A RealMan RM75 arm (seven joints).
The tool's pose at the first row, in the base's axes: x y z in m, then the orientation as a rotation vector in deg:
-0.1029, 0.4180, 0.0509, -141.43, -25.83, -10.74
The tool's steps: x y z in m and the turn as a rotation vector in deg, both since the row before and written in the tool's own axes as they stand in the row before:
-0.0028, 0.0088, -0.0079, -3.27, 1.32, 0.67
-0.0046, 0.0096, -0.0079, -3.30, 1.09, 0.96
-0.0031, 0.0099, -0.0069, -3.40, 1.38, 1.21
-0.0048, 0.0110, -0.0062, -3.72, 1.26, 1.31
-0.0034, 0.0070, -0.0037, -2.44, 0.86, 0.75
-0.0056, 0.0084, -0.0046, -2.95, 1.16, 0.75
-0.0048, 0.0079, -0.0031, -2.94, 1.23, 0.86
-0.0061, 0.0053, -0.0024, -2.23, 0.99, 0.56
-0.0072, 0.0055, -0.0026, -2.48, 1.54, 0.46
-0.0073, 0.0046, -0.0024, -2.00, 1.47, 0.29
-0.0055, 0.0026, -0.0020, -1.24, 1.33, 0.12
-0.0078, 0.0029, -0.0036, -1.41, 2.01, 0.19
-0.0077, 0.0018, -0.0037, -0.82, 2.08, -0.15
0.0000, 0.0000, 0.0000, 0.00, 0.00, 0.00
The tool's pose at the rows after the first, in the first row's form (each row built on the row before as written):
-0.1025, 0.4059, 0.0517, -144.47, -24.44, -12.99
-0.1040, 0.3927, 0.0522, -147.60, -22.72, -14.89
-0.1044, 0.3803, 0.0527, -150.75, -20.49, -17.13
-0.1065, 0.3670, 0.0522, -154.20, -18.07, -19.31
-0.1085, 0.3586, 0.0520, -156.42, -16.57, -20.85
-0.1127, 0.3483, 0.0517, -159.03, -14.89, -22.94
-0.1162, 0.3393, 0.0508, -161.57, -12.98, -25.14
-0.1216, 0.3329, 0.0497, -163.45, -11.61, -26.94
-0.1282, 0.3262, 0.0485, -165.38, -10.21, -29.63
-0.1351, 0.3206, 0.0473, -166.83, -9.14, -32.18
-0.1405, 0.3173, 0.0467, -167.57, -8.49, -34.39
-0.1486, 0.3133, 0.0465, -168.19, -7.61, -37.65
-0.1569, 0.3105, 0.0463, -168.20, -7.38, -40.92
-0.1569, 0.3105, 0.0463, -168.20, -7.38, -40.92

